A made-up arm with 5 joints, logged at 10 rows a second.
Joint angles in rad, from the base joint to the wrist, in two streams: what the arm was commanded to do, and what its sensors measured. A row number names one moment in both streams.
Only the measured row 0 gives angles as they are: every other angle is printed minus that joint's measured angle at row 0.
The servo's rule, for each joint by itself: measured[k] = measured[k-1] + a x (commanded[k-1-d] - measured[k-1]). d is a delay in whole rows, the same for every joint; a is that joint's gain. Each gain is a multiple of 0.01, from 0.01 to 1. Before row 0 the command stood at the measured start. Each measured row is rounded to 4 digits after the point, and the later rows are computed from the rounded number. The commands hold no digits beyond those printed.
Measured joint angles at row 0:
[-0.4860 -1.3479 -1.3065 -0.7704 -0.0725]
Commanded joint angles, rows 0 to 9:
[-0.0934 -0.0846 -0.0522 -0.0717 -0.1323]
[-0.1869 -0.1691 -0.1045 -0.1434 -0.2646]
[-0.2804 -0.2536 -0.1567 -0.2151 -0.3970]
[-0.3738 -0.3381 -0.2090 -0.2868 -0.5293]
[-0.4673 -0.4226 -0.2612 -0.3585 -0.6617]
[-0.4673 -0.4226 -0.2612 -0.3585 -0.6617]
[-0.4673 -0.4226 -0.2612 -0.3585 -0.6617]
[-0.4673 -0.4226 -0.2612 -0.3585 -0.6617]
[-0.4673 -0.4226 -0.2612 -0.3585 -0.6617]
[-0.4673 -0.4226 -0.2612 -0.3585 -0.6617]
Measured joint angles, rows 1 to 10:
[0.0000 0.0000 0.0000 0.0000 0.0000]
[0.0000 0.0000 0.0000 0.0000 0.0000]
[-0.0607 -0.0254 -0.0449 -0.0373 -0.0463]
[-0.1427 -0.0685 -0.0962 -0.0925 -0.1227]
[-0.2322 -0.1240 -0.1482 -0.1563 -0.2187]
[-0.3242 -0.1882 -0.2005 -0.2242 -0.3274]
[-0.4172 -0.2585 -0.2527 -0.2940 -0.4444]
[-0.4498 -0.3077 -0.2600 -0.3275 -0.5205]
[-0.4612 -0.3422 -0.2610 -0.3436 -0.5699]
[-0.4652 -0.3663 -0.2612 -0.3513 -0.6020]
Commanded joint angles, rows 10 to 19:
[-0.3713 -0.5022 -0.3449 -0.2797 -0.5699]
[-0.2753 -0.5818 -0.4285 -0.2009 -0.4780]
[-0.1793 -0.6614 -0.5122 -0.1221 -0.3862]
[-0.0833 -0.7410 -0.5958 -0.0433 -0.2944]
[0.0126 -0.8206 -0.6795 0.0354 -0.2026]
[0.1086 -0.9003 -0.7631 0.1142 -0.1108]
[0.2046 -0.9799 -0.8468 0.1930 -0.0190]
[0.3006 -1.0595 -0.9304 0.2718 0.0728]
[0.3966 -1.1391 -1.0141 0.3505 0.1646]
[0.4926 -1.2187 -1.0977 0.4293 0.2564]
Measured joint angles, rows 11 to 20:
[-0.4666 -0.3832 -0.2612 -0.3550 -0.6229]
[-0.4671 -0.3950 -0.2612 -0.3568 -0.6365]
[-0.4048 -0.4272 -0.3332 -0.3167 -0.6132]
[-0.3206 -0.4736 -0.4152 -0.2565 -0.5659]
[-0.2288 -0.5299 -0.4986 -0.1866 -0.5030]
[-0.1342 -0.5932 -0.5822 -0.1121 -0.4300]
[-0.0388 -0.6614 -0.6659 -0.0354 -0.3504]
[0.0570 -0.7331 -0.7495 0.0424 -0.2665]
[0.1529 -0.8071 -0.8332 0.1207 -0.1799]
[0.2489 -0.8828 -0.9168 0.1993 -0.0915]

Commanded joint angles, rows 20 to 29:
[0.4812 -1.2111 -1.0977 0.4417 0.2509]
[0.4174 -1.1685 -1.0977 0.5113 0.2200]
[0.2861 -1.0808 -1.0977 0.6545 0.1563]
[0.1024 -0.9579 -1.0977 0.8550 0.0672]
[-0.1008 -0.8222 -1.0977 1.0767 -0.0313]
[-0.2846 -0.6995 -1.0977 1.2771 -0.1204]
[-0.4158 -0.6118 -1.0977 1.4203 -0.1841]
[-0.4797 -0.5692 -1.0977 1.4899 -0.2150]
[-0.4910 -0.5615 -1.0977 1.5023 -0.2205]
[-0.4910 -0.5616 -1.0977 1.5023 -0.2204]
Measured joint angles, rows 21 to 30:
[0.3449 -0.9597 -1.0005 0.2779 -0.0019]
[0.4409 -1.0374 -1.0841 0.3566 0.0885]
[0.4671 -1.0895 -1.0958 0.4009 0.1453]
[0.4348 -1.1132 -1.0974 0.4583 0.1714]
[0.3381 -1.1035 -1.0977 0.5603 0.1661]
[0.1849 -1.0598 -1.0977 0.7135 0.1315]
[-0.0008 -0.9885 -1.0977 0.9024 0.0745]
[-0.1853 -0.9018 -1.0977 1.0972 0.0063]
[-0.3351 -0.8148 -1.0977 1.2652 -0.0603]
[-0.4291 -0.7411 -1.0977 1.3820 -0.1144]

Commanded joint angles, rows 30 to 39:
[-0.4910 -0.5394 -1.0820 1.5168 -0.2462]
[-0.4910 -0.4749 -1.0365 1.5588 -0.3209]
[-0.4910 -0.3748 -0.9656 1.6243 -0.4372]
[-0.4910 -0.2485 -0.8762 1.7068 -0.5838]
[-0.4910 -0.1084 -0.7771 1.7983 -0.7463]
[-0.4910 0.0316 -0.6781 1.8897 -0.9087]
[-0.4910 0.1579 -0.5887 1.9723 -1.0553]
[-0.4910 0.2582 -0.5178 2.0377 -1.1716]
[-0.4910 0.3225 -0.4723 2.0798 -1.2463]
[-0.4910 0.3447 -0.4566 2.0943 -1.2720]
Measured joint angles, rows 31 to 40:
[-0.4693 -0.6872 -1.0977 1.4446 -0.1515]
[-0.4834 -0.6495 -1.0977 1.4746 -0.1756]
[-0.4883 -0.6165 -1.0842 1.4965 -0.2003]
[-0.4901 -0.5740 -1.0432 1.5289 -0.2425]
[-0.4907 -0.5142 -0.9765 1.5785 -0.3106]
[-0.4909 -0.4345 -0.8902 1.6452 -0.4062]
[-0.4910 -0.3367 -0.7929 1.7248 -0.5252]
[-0.4910 -0.2262 -0.6942 1.8105 -0.6594]
[-0.4910 -0.1110 -0.6035 1.8946 -0.7980]
[-0.4910 -0.0002 -0.5298 1.9690 -0.9288]

